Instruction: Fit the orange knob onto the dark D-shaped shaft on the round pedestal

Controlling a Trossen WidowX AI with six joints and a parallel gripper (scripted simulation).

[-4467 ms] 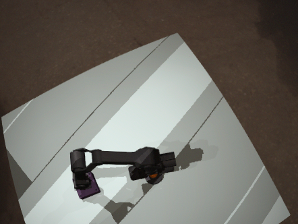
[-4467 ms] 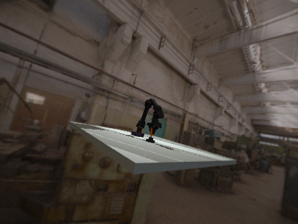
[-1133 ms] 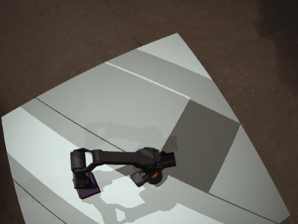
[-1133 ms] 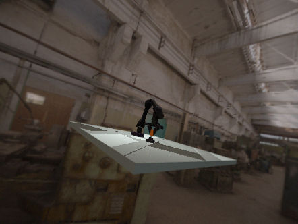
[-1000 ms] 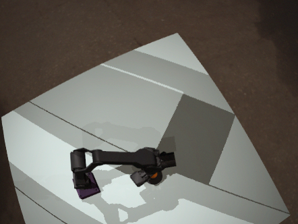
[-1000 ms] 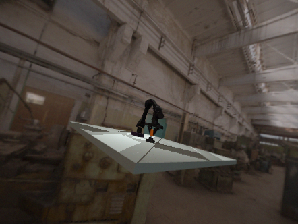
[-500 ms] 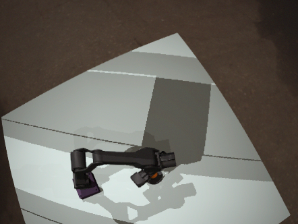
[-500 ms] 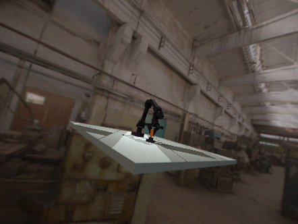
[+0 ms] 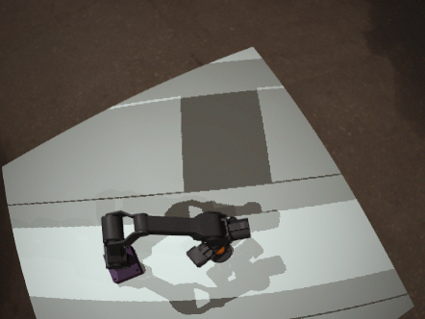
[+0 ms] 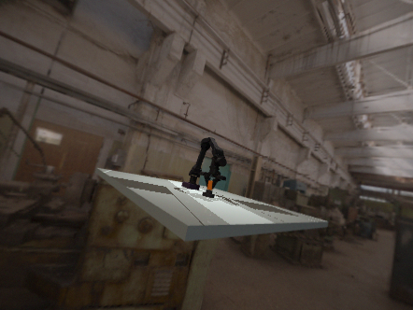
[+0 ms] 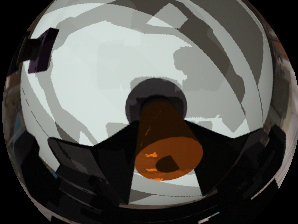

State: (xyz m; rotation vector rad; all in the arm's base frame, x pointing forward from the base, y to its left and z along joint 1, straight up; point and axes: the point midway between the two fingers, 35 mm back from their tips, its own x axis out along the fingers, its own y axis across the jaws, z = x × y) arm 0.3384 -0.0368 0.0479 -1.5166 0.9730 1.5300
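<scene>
Right now my gripper tip is 20 mm below the orange knob. The rest, counted from my gripper tip: dark round pedestal 30 mm below.
</scene>
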